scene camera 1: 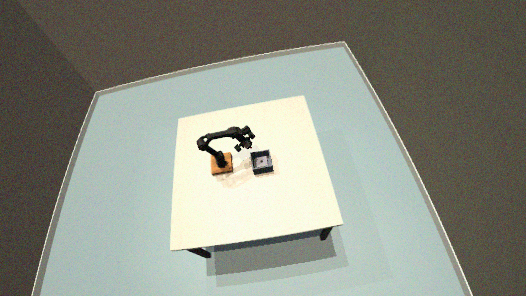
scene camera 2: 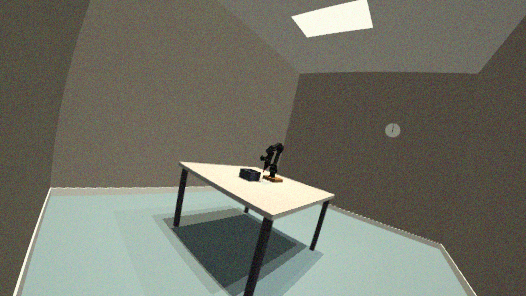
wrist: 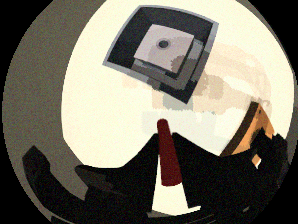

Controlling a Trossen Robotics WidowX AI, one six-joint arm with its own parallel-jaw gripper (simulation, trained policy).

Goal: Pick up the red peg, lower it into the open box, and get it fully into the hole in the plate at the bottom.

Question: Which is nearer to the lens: the red peg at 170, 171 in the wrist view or the dark box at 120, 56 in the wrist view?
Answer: The red peg.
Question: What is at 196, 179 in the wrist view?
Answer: The gripper.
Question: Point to a pale plate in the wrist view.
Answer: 167, 49
